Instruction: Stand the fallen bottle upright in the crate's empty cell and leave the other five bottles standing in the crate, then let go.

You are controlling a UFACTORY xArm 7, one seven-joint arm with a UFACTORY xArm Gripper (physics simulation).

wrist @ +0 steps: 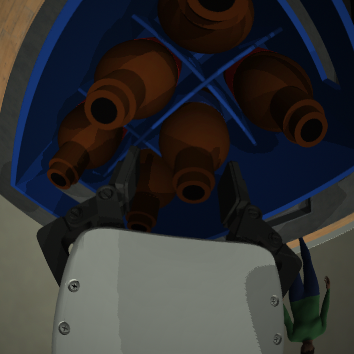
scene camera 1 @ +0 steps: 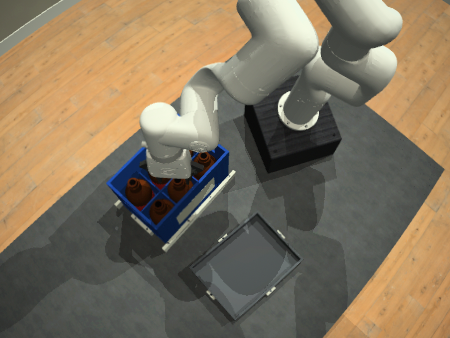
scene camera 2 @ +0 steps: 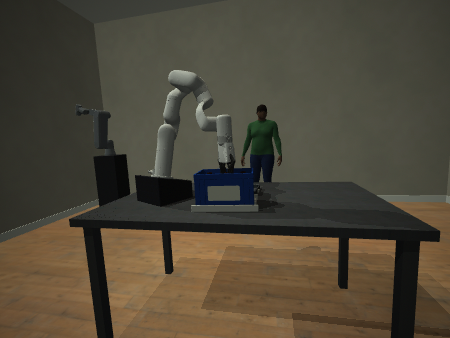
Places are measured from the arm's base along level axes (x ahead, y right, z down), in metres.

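Pixels of known places: gripper, fingertip midpoint: (wrist: 181, 166) (scene camera 1: 174, 178); arm's base at its link origin: (scene camera 1: 297, 110) (scene camera 2: 162, 177).
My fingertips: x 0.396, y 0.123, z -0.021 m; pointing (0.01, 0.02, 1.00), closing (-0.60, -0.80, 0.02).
Ahead of a thing's pixels: the offset from my fingertips to its top centre. "pt": to the spot under its first point.
The blue crate {dx -0.004, dy +0.025, dz -0.029 m} (scene camera 1: 170, 232) (scene camera 2: 200, 192) (wrist: 50, 65) holds six brown bottles. My gripper (scene camera 1: 171, 167) (scene camera 2: 227, 167) (wrist: 181, 166) is open over it. In the wrist view its fingers stand apart on both sides of the neck of a bottle {dx +0.001, dy -0.015, dz -0.016 m} (wrist: 195, 135), which appears upright in its cell, with a gap to the right finger. The others in the wrist view are the top bottle {pt dx -0.072, dy +0.058, dz +0.024 m} (wrist: 200, 37), the upper left bottle {dx -0.006, dy +0.070, dz -0.016 m} (wrist: 145, 75), the far left bottle {dx +0.082, dy +0.072, dz -0.016 m} (wrist: 95, 140), the right bottle {dx -0.094, dy -0.021, dz -0.016 m} (wrist: 265, 85) and a bottle {dx +0.081, dy -0.022, dz -0.016 m} (wrist: 156, 175) partly hidden by the left finger. No bottle is seen lying down.
A shallow grey tray {pt dx +0.045, dy -0.264, dz +0.141 m} (scene camera 1: 240, 265) lies beside the crate. The arm stands on a black block (scene camera 1: 300, 150) (scene camera 2: 161, 191) to the other side. The crate's thin dividers {dx -0.048, dy -0.019, dz +0.053 m} (wrist: 232, 117) rise between the bottles. A person (scene camera 2: 263, 137) (wrist: 310, 315) stands beyond the table.
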